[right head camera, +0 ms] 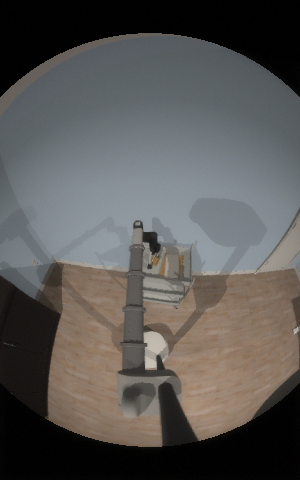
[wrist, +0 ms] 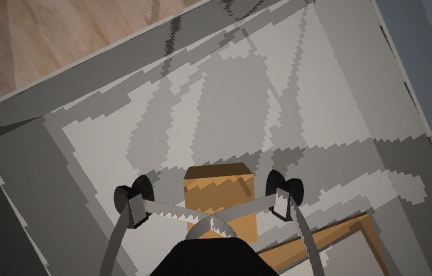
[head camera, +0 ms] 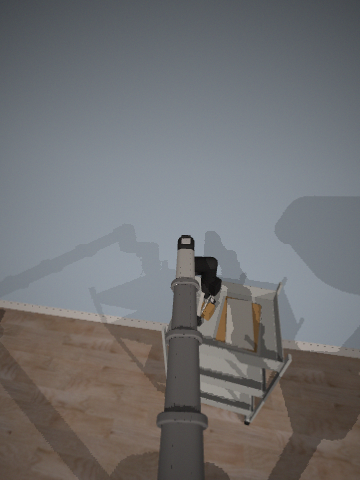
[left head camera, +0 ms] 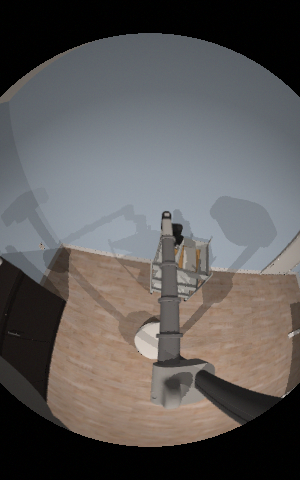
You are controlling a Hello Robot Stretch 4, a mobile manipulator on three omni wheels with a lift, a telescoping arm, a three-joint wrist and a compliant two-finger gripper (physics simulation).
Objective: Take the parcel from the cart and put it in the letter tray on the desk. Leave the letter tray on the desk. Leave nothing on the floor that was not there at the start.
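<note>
The parcel, seemingly the small orange-brown box, lies in the top tray of the grey cart. My gripper is open, pointing down over the box. In the wrist view one fingertip is on each side of the box, with gaps between. The near end of the box is hidden behind the finger bands and the black gripper body. The cart also shows in the left head view and right head view. The desk and letter tray do not show.
A larger object with orange-brown sides and a pale grey middle lies in the same tray, near one finger. The cart stands by the blue-grey wall. A dark cabinet is at left. A white disc is below my arm.
</note>
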